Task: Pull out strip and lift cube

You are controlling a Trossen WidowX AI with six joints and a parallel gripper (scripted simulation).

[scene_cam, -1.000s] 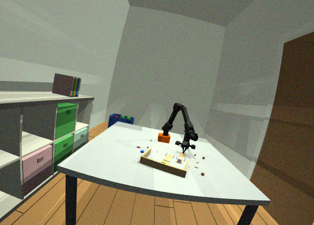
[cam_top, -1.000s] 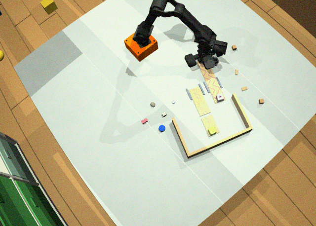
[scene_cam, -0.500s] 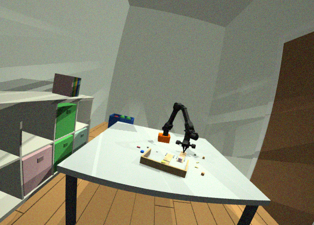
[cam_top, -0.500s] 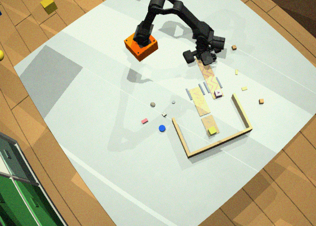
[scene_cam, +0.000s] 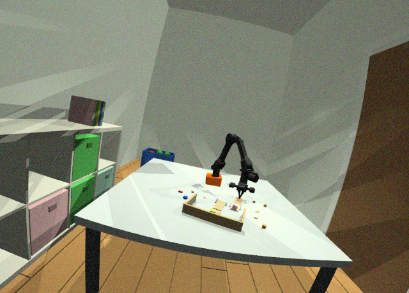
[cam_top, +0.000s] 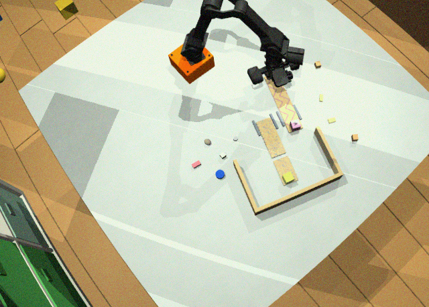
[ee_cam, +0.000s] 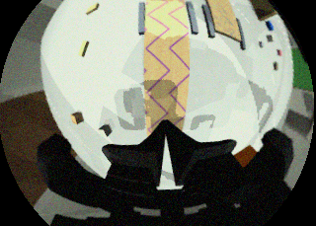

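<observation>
My gripper tip is 90 mm short of the zigzag strip and 20 mm to the left of it. From my gripper tip the other things lie so: labelled pink cube: 200 mm ahead, 30 mm to the right, 20 mm above; then pebble: 330 mm to the right, 100 mm ahead; then blue disc: 350 mm to the right, 220 mm ahead.
</observation>
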